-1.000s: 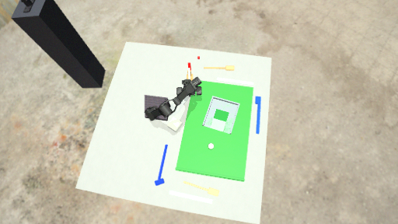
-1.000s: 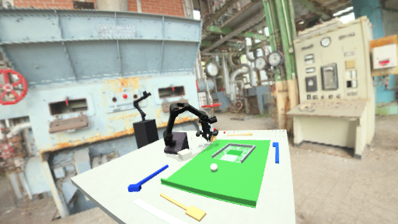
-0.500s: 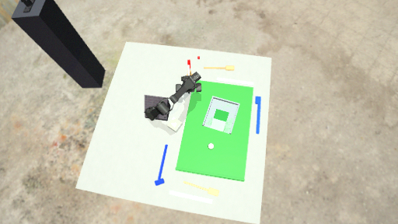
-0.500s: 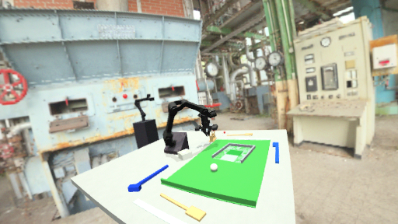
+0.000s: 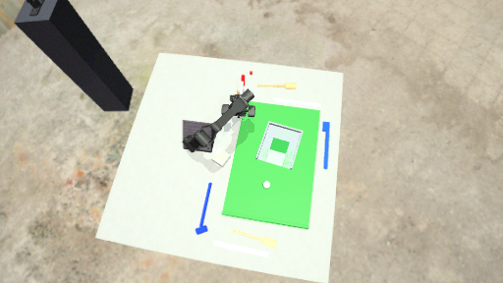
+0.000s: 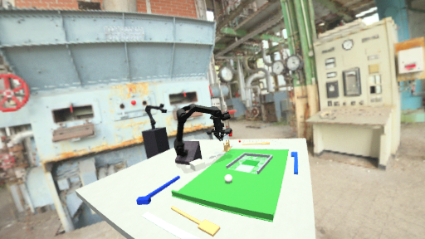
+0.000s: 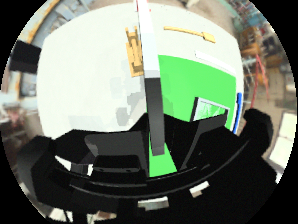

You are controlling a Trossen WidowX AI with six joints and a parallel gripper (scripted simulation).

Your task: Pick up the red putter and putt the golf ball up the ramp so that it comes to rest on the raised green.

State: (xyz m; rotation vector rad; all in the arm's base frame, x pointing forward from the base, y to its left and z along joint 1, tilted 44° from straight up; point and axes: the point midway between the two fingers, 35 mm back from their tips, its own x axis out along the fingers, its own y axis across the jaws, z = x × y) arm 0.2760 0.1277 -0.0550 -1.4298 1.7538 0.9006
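My gripper tip is now 11 cm past the white block, 23 cm to the left of it and 10 cm above it. Round my gripper tip: white golf ball 16 cm ahead, 39 cm to the right, 10 cm below; green mat 20 cm ahead, 24 cm to the right, 12 cm below; red putter 12 cm to the left, 2 cm above.
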